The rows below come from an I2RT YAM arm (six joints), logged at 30 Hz.
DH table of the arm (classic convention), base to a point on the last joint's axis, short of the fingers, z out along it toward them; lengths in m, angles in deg. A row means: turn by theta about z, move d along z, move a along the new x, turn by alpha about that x. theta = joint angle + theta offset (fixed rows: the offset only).
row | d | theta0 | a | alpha
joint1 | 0.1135 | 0 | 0.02 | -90
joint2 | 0 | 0 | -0.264 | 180
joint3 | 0 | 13.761 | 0.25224 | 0
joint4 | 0 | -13.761 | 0.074 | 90
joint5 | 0 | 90 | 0 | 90
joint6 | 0.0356 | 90 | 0 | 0
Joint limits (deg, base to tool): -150..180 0..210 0..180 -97..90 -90..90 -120..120
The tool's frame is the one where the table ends.
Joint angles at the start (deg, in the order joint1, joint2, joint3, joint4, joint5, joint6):
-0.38, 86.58, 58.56, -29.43, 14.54, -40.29
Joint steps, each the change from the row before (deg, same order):
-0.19, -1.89, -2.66, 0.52, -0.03, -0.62
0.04, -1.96, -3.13, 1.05, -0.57, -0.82
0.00, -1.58, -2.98, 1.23, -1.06, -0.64
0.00, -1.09, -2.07, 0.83, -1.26, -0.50
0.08, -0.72, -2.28, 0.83, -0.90, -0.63
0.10, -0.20, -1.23, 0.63, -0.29, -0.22
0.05, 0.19, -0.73, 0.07, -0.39, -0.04
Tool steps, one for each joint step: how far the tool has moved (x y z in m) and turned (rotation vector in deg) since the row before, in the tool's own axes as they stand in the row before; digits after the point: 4 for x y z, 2 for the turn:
0.0090, 0.0058, -0.0015, -0.13, 0.26, -0.53
0.0089, 0.0083, -0.0005, -0.52, -0.31, -0.88
0.0081, 0.0084, 0.0010, -0.90, -0.59, -0.68
0.0054, 0.0063, 0.0008, -1.03, -0.75, -0.53
0.0061, 0.0078, 0.0029, -1.17, -0.13, -0.84
0.0030, 0.0044, 0.0024, -0.51, 0.04, -0.38
0.0022, 0.0035, 0.0027, -0.87, 0.31, -0.23

